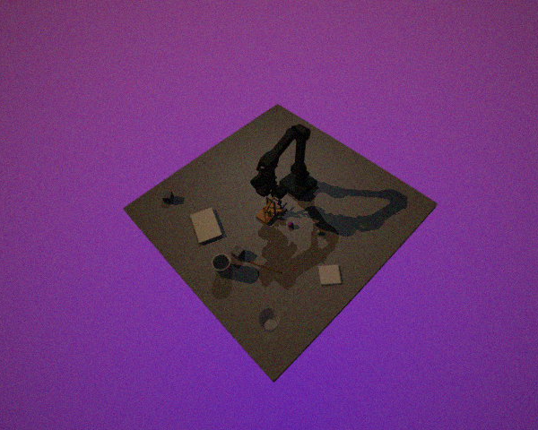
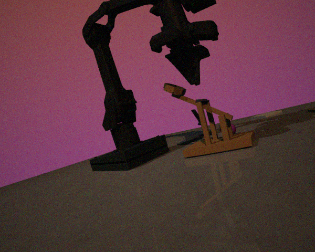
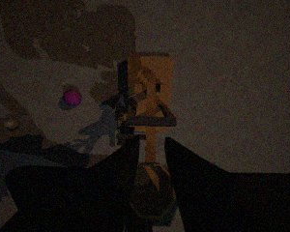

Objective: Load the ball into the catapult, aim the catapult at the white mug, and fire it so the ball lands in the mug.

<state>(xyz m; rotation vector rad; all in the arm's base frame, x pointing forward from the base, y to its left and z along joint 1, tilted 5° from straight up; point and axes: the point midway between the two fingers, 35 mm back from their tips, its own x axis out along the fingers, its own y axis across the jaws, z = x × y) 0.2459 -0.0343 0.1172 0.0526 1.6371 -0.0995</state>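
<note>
Right now the orange wooden catapult is 1 cm behind my gripper tip, 2 cm to the left of it and 7 cm below it. Round my gripper tip: ball (3 cm ahead, 14 cm to the left, 13 cm below); flat box (29 cm ahead, 25 cm to the right, 13 cm below); thin stick (31 cm ahead, 17 cm to the left, 14 cm below).
</note>
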